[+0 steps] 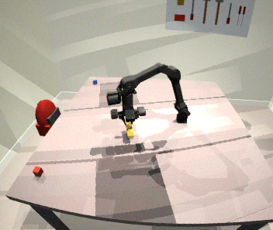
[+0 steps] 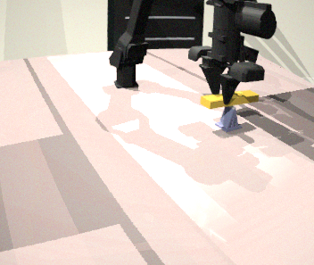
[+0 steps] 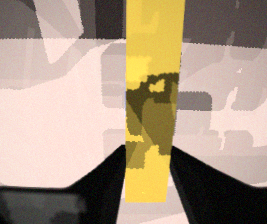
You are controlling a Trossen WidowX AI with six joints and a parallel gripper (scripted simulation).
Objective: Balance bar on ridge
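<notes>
The bar lies 3 cm to the left of my gripper tip and 1 cm behind it. Round my gripper tip: red block: 41 cm ahead, 35 cm to the left, 5 cm below; blue cube: 65 cm to the right, 41 cm ahead, 5 cm below.
</notes>
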